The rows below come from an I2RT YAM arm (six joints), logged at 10 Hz.
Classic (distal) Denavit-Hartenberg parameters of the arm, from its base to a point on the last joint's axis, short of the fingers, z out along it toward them. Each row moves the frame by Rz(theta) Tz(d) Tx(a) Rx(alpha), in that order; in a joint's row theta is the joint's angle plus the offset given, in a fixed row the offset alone. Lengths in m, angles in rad.
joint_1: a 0.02  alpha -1.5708  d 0.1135  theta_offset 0
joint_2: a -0.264  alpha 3.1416  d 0  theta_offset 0
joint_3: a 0.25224  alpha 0  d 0  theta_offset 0.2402
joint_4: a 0.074  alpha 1.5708  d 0  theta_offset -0.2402
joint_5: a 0  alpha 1.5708  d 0  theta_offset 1.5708
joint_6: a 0  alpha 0  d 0.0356  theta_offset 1.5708
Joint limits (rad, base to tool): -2.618..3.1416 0..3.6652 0..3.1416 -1.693..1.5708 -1.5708..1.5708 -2.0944..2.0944
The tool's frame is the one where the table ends.
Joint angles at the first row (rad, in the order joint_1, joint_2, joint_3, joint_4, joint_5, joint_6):
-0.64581, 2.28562, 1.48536, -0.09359, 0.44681, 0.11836
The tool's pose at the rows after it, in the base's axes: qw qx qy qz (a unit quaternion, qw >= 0); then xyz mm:
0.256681 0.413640 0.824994 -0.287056 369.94 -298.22 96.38
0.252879 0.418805 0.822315 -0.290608 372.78 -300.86 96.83
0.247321 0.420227 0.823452 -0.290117 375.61 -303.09 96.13
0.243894 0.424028 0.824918 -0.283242 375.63 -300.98 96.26
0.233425 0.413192 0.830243 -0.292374 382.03 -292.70 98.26
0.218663 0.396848 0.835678 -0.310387 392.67 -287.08 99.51
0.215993 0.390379 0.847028 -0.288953 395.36 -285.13 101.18
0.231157 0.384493 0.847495 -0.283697 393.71 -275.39 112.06
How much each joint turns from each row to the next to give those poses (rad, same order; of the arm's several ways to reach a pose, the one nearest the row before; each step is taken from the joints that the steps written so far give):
0.00001, 0.00581, 0.01230, -0.00984, 0.00418, 0.00504
0.00000, 0.01353, 0.02818, -0.02196, 0.01246, 0.00996
-0.00001, 0.01546, 0.02859, -0.02586, 0.00239, 0.00411
0.00303, -0.00250, 0.00109, -0.01947, -0.00760, 0.01568
0.02362, 0.00070, 0.01408, -0.03242, 0.02846, -0.00710
0.02498, 0.02157, 0.04719, -0.04486, 0.04497, -0.02141
0.00360, 0.00237, 0.02004, -0.03860, -0.04405, 0.00072
0.01412, -0.04965, -0.04663, 0.02193, -0.01241, -0.00046

